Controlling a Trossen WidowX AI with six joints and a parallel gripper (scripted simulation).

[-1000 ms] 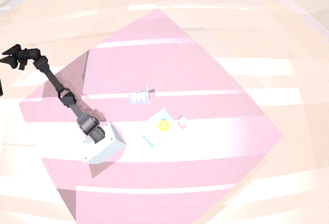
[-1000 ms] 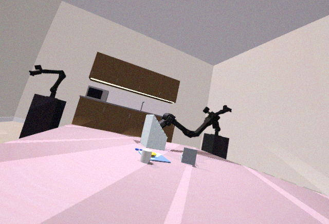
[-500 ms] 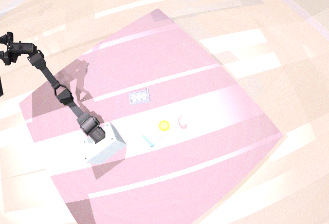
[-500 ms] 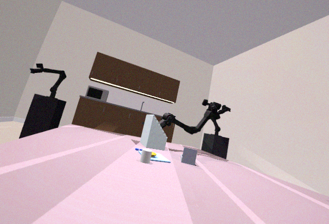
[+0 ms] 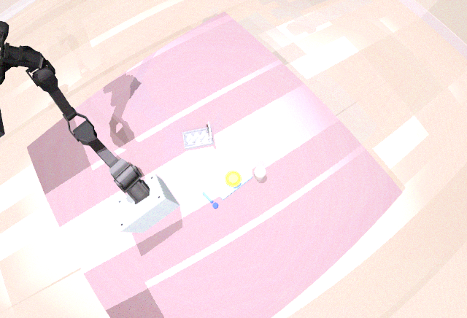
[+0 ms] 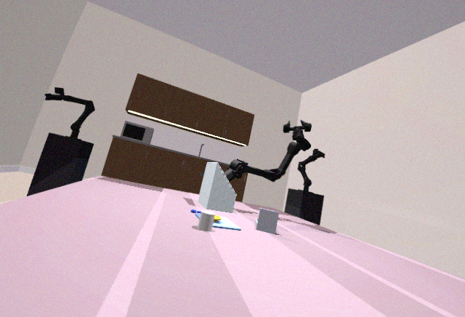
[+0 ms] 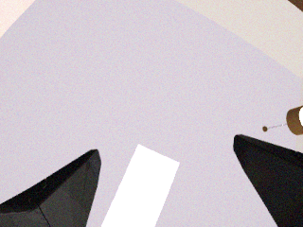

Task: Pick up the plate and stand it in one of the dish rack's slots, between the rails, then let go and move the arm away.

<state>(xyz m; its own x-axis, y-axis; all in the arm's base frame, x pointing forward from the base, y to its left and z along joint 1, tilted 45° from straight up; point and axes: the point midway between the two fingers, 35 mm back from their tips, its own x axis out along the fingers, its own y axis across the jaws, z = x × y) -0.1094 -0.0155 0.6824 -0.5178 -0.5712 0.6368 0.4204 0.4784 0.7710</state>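
Right now the yellow plate is 49 cm ahead of my gripper tip, 57 cm to the right of it and 65 cm below it. From my gripper tip the other things lie so: pale blue mat 47 cm ahead, 55 cm to the right, 66 cm below; then dish rack 46 cm ahead, 34 cm to the right, 64 cm below; then blue spoon 36 cm ahead, 60 cm to the right, 66 cm below.
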